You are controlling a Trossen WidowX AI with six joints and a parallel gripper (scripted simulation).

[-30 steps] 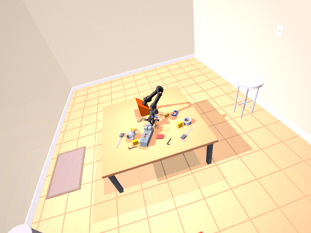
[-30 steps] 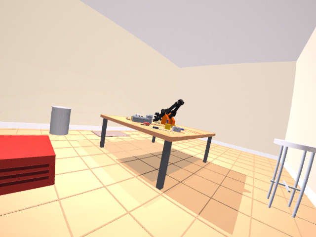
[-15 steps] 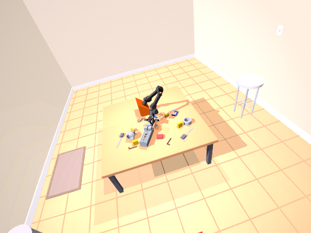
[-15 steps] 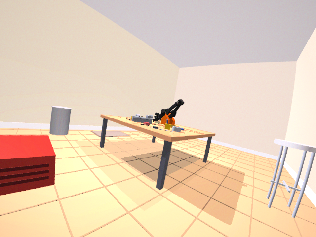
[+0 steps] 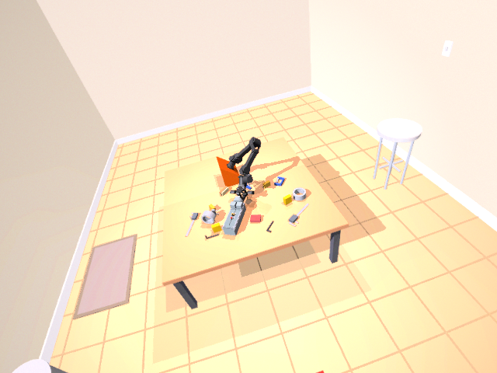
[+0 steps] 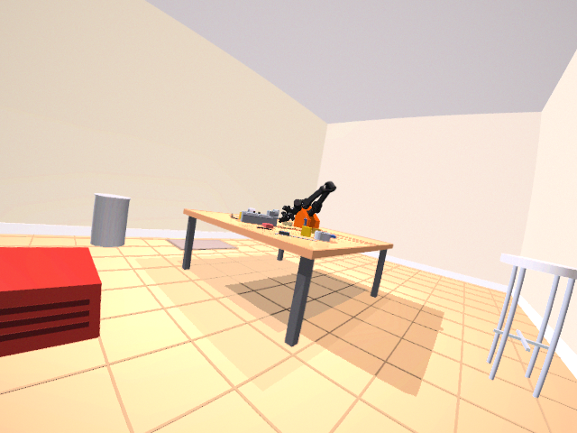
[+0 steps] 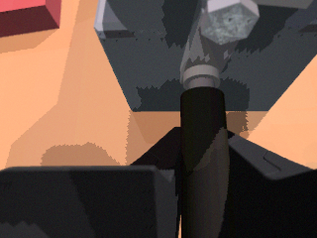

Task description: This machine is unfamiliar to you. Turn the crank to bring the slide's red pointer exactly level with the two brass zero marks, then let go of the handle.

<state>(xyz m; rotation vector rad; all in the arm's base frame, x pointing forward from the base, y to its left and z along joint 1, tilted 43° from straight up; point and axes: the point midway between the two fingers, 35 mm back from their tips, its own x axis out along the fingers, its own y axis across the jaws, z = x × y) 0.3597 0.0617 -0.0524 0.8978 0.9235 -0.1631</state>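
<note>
Right now the dark crank handle is 2 cm behind my gripper tip, 1 cm to the left of it and 3 cm above it. Also, from my gripper tip: red pointer 17 cm ahead, 11 cm to the right, 5 cm above; red block 18 cm ahead, 6 cm to the left, 2 cm below.
</note>
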